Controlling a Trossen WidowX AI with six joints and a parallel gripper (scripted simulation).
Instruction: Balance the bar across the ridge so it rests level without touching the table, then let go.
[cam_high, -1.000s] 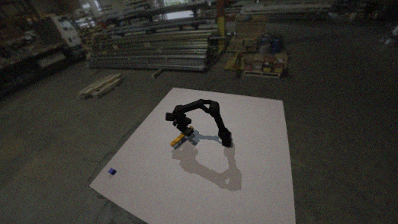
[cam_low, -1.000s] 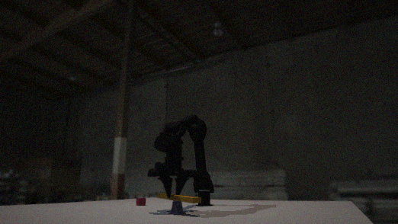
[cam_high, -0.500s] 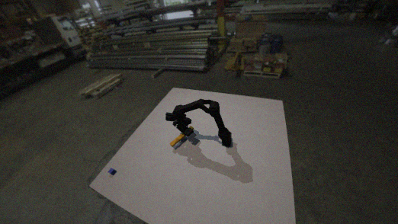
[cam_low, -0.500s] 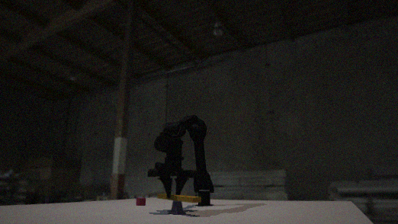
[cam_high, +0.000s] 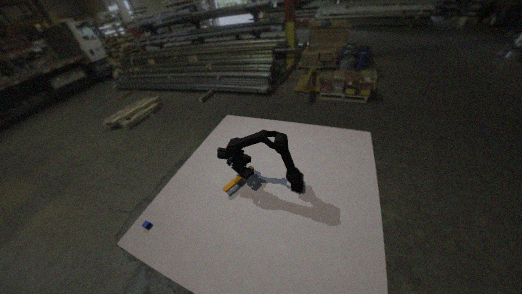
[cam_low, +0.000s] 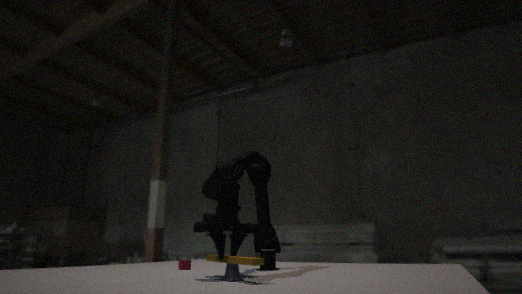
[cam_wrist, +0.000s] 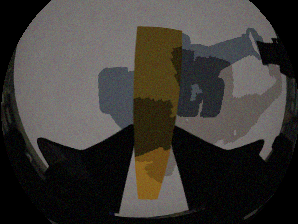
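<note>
Right now my gripper tip is 30 mm to the right of the yellow bar and 10 mm short of it. Also, from my gripper tip: small blue cube 460 mm to the left, 400 mm ahead, 40 mm below; small red cube 310 mm to the right, 190 mm behind, 40 mm below.
</note>
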